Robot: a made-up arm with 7 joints.
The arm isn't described. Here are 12 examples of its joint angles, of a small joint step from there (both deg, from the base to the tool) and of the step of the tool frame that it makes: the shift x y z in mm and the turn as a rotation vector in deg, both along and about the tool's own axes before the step.
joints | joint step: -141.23 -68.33 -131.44 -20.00 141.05 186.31 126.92 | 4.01 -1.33 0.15 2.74 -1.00 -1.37 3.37
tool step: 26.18 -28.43 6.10 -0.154 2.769 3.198
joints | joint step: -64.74 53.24 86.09 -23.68 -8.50 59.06 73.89 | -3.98 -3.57 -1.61 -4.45 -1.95 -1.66 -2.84
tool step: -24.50 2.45 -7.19 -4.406 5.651 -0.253
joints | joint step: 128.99 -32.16 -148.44 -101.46 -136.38 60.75 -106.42 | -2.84 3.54 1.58 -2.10 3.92 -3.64 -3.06
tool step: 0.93 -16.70 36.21 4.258 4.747 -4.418
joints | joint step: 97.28 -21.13 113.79 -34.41 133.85 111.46 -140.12 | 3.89 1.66 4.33 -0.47 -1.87 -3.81 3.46
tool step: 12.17 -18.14 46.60 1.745 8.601 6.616
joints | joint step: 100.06 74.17 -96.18 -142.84 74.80 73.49 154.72 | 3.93 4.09 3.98 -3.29 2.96 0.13 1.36
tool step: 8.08 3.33 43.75 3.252 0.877 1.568
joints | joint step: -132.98 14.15 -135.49 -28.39 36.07 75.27 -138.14 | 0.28 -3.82 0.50 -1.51 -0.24 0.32 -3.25
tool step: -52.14 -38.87 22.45 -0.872 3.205 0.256
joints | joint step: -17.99 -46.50 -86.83 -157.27 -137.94 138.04 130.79 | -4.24 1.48 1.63 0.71 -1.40 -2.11 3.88
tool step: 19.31 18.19 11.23 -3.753 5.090 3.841
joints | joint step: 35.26 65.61 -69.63 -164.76 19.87 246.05 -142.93 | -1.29 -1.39 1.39 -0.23 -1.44 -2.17 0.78
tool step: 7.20 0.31 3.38 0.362 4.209 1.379
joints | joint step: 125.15 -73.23 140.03 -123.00 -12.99 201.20 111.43 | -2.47 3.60 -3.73 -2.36 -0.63 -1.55 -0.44
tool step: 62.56 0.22 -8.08 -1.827 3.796 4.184
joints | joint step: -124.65 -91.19 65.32 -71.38 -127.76 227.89 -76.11 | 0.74 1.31 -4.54 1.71 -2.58 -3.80 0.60
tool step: 15.74 -36.93 -24.81 9.124 0.855 -0.083
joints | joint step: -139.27 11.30 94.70 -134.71 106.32 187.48 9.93 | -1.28 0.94 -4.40 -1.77 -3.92 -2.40 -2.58
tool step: 50.83 -7.28 3.62 -0.503 1.242 -1.881
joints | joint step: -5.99 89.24 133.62 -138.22 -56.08 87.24 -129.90 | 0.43 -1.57 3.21 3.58 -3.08 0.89 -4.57
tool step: -3.02 -1.23 -43.27 1.434 -6.695 -3.377
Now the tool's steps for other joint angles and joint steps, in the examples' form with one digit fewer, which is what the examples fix.
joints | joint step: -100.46 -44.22 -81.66 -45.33 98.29 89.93 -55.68 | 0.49 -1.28 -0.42 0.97 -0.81 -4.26 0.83
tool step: 7.4 -6.7 -9.1 2.81 -1.91 -0.11
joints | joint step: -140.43 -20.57 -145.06 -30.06 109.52 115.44 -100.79 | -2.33 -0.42 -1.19 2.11 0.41 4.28 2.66
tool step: 33.1 8.9 -30.8 -5.66 -1.45 -0.90
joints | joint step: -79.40 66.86 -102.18 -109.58 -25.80 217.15 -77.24 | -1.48 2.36 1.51 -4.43 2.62 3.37 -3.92
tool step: 26.3 -38.6 -5.2 1.79 1.44 -2.69
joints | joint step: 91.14 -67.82 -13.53 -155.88 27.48 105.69 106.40 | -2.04 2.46 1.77 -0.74 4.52 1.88 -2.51
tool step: 7.4 -10.6 15.7 -0.08 -1.79 1.04
